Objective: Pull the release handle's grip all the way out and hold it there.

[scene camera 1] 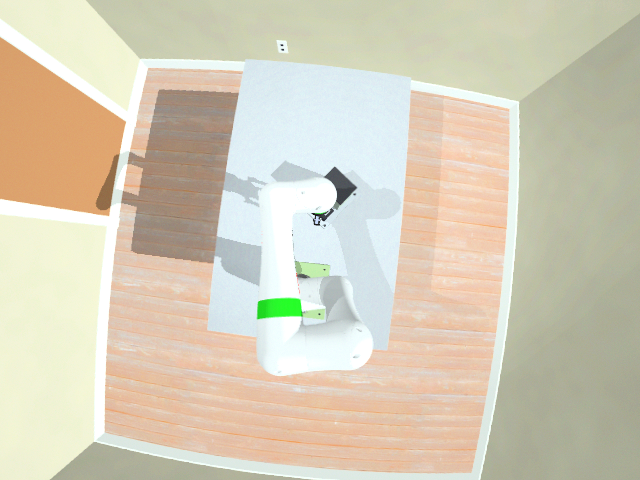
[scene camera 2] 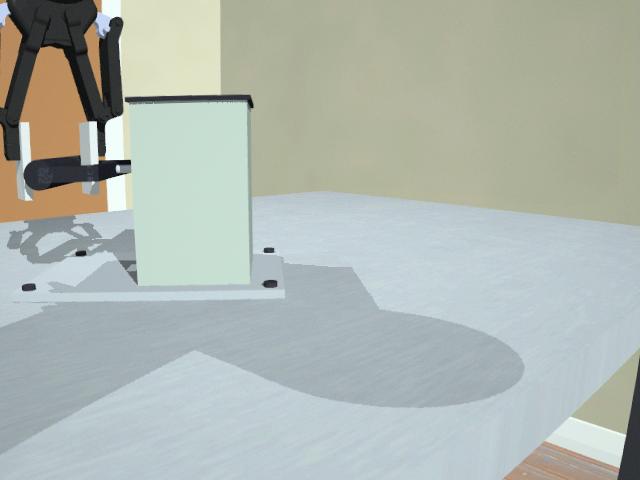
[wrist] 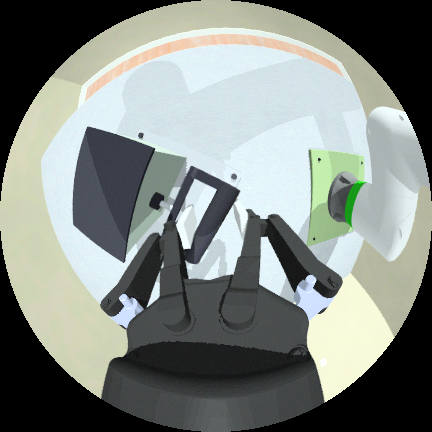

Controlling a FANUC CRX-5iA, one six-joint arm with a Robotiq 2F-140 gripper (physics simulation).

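Note:
The release handle is a dark rectangular loop with a thick outer grip bar. It is joined by a short light rod to the side of a pale green housing with a dark lid. A short stretch of rod shows between loop and housing. My gripper points down, partly open, with its white pads on either side of the grip bar: one inside the loop, one outside. It is not clamped on the bar. In scene camera 1 the arm hides most of the handle.
The housing stands on a bolted light base plate on the grey table. The arm's green mounting plate and its base lie on the side of the handle away from the housing.

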